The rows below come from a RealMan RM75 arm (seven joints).
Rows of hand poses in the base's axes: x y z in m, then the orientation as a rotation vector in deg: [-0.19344 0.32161 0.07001 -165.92 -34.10 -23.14]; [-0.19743 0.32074 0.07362 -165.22 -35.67 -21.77]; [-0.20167 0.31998 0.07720 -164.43 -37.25 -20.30]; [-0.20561 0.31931 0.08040 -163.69 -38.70 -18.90]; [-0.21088 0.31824 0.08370 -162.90 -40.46 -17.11]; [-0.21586 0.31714 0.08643 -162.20 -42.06 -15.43]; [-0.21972 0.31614 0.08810 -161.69 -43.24 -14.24]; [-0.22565 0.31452 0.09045 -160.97 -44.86 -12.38]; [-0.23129 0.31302 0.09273 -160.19 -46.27 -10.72]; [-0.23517 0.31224 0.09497 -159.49 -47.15 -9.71]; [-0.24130 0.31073 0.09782 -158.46 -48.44 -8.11]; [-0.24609 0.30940 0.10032 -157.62 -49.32 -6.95]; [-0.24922 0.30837 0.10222 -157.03 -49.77 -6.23]
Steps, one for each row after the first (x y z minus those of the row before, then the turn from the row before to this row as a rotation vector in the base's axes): [-0.00399 -0.00087 0.00361 0.21 0.84 1.25]; [-0.00424 -0.00076 0.00358 0.26 0.92 1.29]; [-0.00394 -0.00067 0.00320 0.23 0.88 1.20]; [-0.00527 -0.00107 0.00330 0.13 1.11 1.44]; [-0.00498 -0.00110 0.00273 0.07 1.04 1.31]; [-0.00386 -0.00100 0.00167 0.03 0.73 0.96]; [-0.00593 -0.00162 0.00235 0.01 1.15 1.34]; [-0.00564 -0.00150 0.00228 0.11 1.06 1.21]; [-0.00388 -0.00078 0.00224 0.26 0.68 0.81]; [-0.00613 -0.00151 0.00285 0.34 1.08 1.20]; [-0.00479 -0.00133 0.00250 0.33 0.81 0.87]; [-0.00313 -0.00103 0.00190 0.29 0.54 0.49]
